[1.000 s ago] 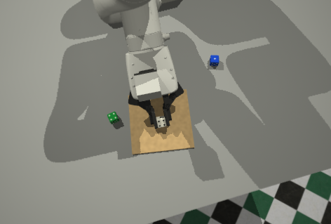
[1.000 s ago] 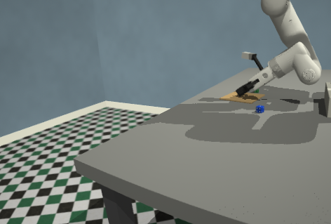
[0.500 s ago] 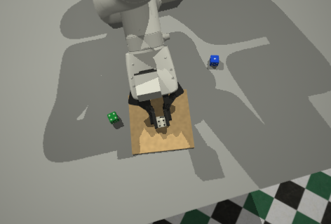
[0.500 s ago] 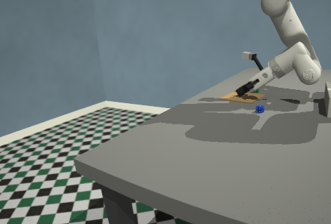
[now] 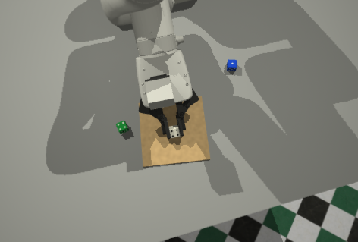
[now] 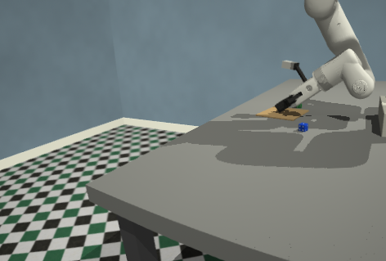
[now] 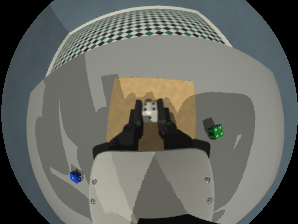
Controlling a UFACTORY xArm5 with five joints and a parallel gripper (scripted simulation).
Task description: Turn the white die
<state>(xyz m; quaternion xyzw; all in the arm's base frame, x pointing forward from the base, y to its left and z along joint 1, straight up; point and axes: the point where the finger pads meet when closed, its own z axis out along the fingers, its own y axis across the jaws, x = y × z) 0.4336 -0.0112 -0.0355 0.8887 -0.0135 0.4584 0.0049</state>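
Now: the white die 1 cm ahead of my hand and 1 cm below it. Also, from my hand: green die: 3 cm behind, 10 cm to the right, 2 cm below; blue die: 11 cm behind, 16 cm to the left, 2 cm below; tan mat: 3 cm below.
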